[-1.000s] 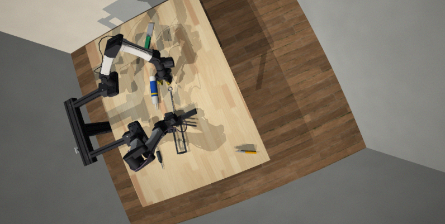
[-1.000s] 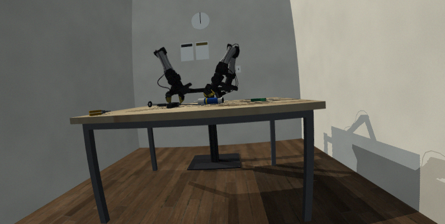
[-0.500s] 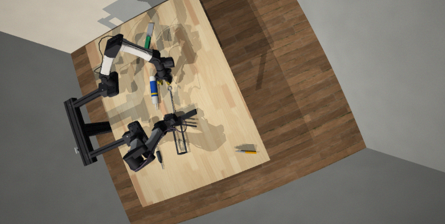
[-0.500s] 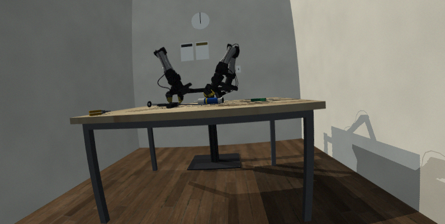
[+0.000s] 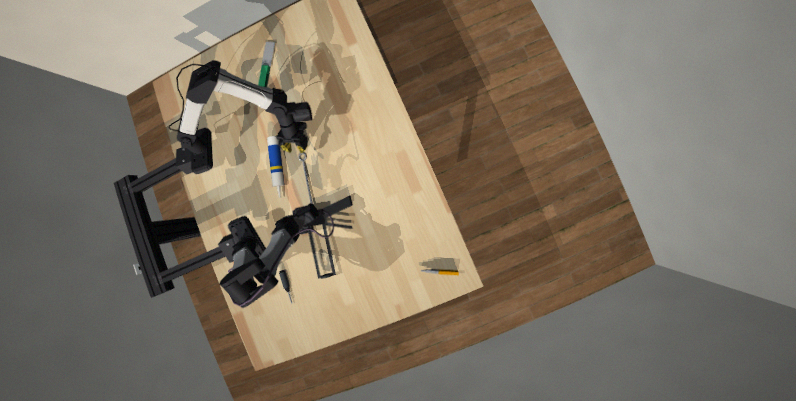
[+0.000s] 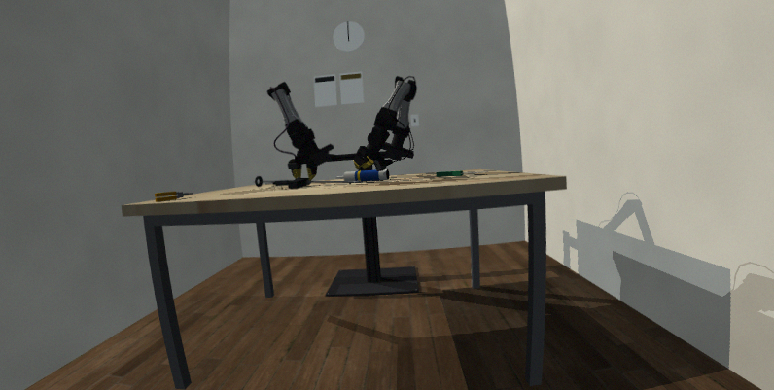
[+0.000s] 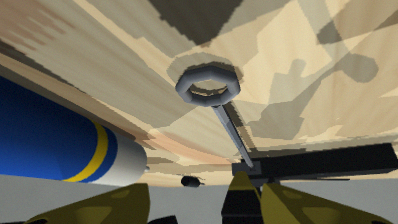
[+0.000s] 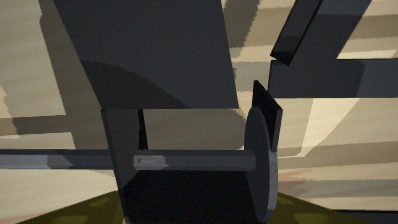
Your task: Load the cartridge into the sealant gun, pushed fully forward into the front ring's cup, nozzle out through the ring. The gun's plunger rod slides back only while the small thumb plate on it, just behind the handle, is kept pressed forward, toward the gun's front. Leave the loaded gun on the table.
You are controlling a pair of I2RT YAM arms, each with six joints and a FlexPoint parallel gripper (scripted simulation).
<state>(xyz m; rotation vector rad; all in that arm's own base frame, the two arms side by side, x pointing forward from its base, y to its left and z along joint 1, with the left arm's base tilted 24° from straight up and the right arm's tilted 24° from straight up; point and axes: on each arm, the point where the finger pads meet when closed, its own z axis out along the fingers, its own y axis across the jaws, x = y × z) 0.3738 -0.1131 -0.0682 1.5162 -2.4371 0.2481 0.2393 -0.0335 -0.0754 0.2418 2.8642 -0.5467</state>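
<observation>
Right now my right hand is 2 cm to the right of the thumb plate, 2 cm short of it and 1 cm above it. The rest, counted from my right hand: plunger rod 12 cm to the left, 6 cm ahead, 2 cm below; cartridge 27 cm to the left, 2 cm behind, 1 cm below; dark screwdriver 26 cm behind, 20 cm to the right, 2 cm below.
</observation>
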